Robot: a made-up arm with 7 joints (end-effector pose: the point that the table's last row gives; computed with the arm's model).
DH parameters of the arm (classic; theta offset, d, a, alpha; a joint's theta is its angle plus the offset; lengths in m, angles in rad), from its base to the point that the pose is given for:
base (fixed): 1.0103 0 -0.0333 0
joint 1: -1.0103 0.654 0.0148 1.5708
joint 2: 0 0.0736 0.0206 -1.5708
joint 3: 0 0.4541 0.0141 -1.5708
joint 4: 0 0.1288 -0.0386 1.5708
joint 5: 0 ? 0.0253 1.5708
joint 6: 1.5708 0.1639 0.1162 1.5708
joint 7: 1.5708 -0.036 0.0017 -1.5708
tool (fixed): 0 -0.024 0 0
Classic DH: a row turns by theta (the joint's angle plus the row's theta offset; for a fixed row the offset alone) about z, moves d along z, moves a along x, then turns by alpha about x.
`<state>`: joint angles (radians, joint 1 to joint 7).
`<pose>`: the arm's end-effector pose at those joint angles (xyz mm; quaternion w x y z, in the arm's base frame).
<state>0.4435 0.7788 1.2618 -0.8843 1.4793 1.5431 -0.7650</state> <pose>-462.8 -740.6 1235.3 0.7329 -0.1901 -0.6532 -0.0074</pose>
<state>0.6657 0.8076 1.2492 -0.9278 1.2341 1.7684 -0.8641</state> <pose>-257.5 -815.7 1176.9 0.8311 -0.0871 -0.5265 0.1564</pose>
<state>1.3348 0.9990 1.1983 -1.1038 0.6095 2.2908 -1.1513</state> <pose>327.6 -776.1 920.1 0.7323 0.1535 -0.1246 0.6517</pose>
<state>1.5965 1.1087 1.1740 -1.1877 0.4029 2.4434 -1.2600</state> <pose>519.3 -644.8 803.7 0.5618 0.1946 0.0094 0.8040</pose>
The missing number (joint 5, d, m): 0.6482
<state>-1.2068 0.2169 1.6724 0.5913 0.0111 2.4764 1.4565</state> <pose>118.7 166.6 1571.6 0.6422 -0.7228 -0.2546 0.0176</pose>
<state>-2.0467 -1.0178 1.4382 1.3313 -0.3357 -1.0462 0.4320</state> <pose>273.3 -894.8 806.5 0.2591 0.1965 -0.1635 -0.9314</pose>
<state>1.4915 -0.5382 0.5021 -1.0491 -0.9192 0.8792 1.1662</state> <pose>300.8 -292.9 1494.3 0.6449 -0.5698 0.0286 0.5086</pose>
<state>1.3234 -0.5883 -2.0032 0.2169 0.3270 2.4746 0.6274</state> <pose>255.7 405.9 1497.3 0.4537 -0.6306 0.0420 -0.6283</pose>
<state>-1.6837 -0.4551 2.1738 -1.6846 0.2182 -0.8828 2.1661</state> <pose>-741.2 -576.9 854.7 0.6502 -0.5116 -0.1787 0.5325</pose>
